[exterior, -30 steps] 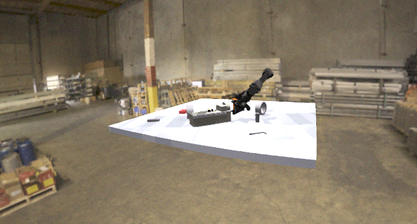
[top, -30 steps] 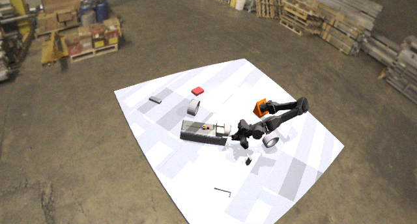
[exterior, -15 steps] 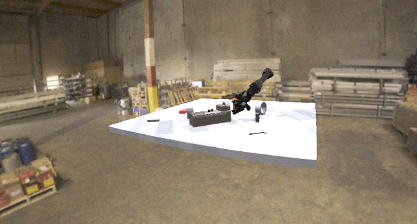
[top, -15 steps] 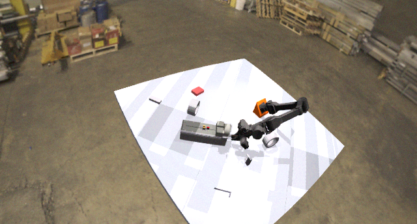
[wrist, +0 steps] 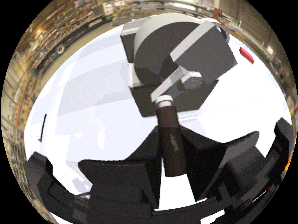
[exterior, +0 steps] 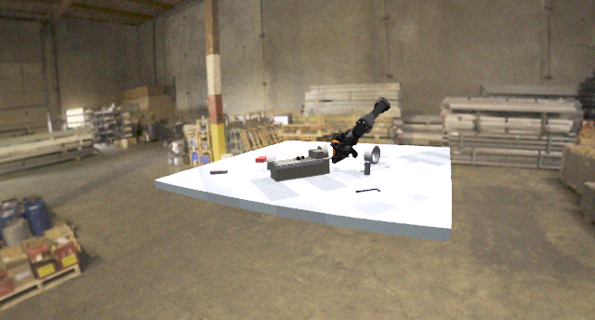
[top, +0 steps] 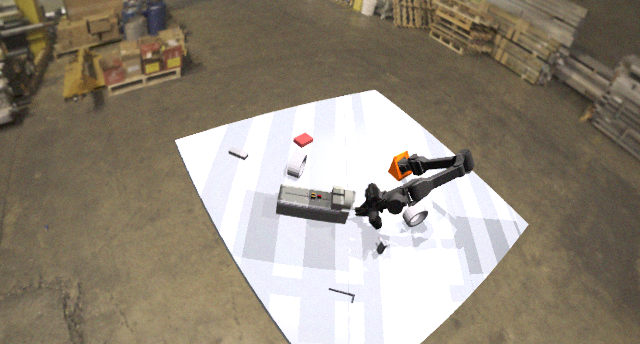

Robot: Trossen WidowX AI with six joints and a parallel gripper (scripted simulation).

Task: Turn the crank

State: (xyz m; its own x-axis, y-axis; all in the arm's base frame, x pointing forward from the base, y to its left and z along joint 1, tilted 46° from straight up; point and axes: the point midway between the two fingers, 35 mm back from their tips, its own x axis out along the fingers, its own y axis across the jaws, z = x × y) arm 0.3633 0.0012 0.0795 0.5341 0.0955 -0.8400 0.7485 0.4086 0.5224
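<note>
Now: gripper tip 10 mm past the dark crank handle, 10 mm to the right of it and 30 mm below it. The rest, counted from my gripper tip: hex key (260 mm ahead, 220 mm to the left, 40 mm below); then red pointer (80 mm ahead, 120 mm to the right, 40 mm above); then small clip (30 mm ahead, 160 mm to the left, 10 mm below).
</note>
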